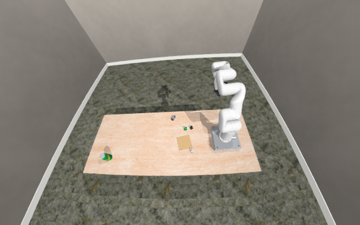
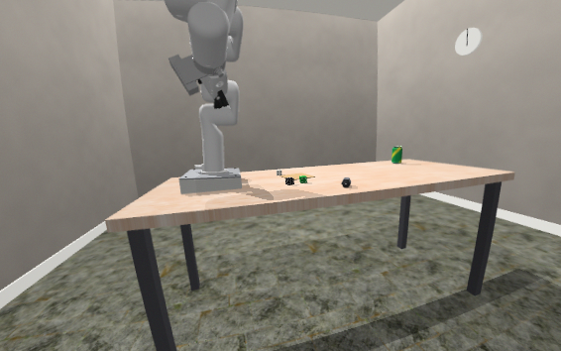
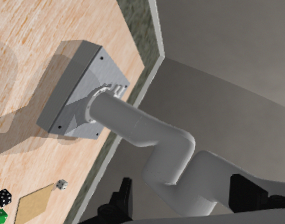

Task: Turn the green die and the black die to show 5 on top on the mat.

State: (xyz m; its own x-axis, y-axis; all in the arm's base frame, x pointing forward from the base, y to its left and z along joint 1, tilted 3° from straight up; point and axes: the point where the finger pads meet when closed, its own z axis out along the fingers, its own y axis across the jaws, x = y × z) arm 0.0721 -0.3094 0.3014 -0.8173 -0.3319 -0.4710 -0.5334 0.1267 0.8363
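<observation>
The black die is 26 cm ahead of my hand, 23 cm to the left of it and 34 cm below it. The rest, counted from my hand: green die: 33 cm ahead, 25 cm to the left, 34 cm below; then dark tool: 48 cm ahead, 12 cm to the left, 34 cm below; then tan mat: 32 cm ahead, 40 cm to the left, 35 cm below.
</observation>
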